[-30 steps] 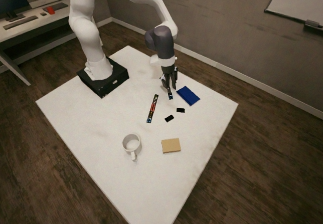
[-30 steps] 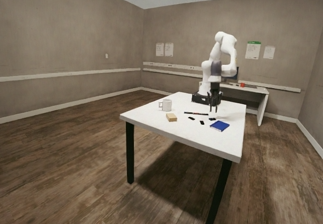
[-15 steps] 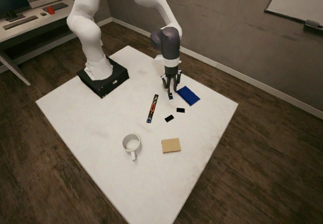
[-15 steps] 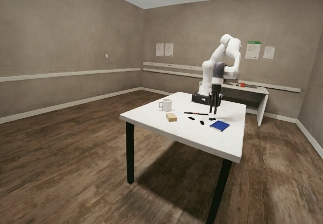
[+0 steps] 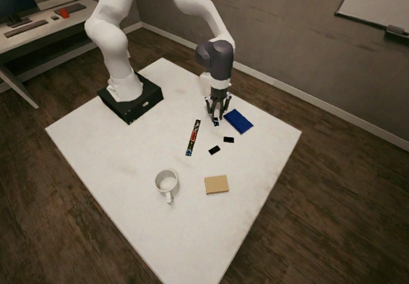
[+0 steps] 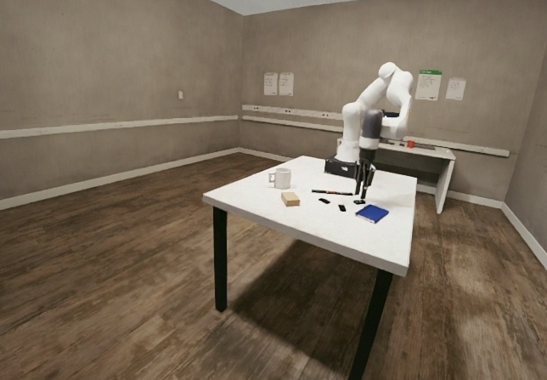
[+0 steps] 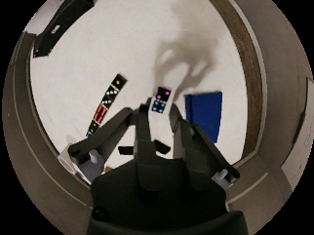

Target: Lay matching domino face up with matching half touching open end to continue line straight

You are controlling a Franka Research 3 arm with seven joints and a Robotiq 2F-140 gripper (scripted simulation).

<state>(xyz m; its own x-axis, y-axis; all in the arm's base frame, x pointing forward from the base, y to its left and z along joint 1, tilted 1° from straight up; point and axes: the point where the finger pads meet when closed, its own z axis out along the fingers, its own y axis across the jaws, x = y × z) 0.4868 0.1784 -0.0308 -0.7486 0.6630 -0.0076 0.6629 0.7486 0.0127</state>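
The domino lies 6 cm below my hand. Also, from my hand: tan block 20 cm ahead, 29 cm to the right, 5 cm below; white mug 4 cm ahead, 42 cm to the right, 2 cm below.
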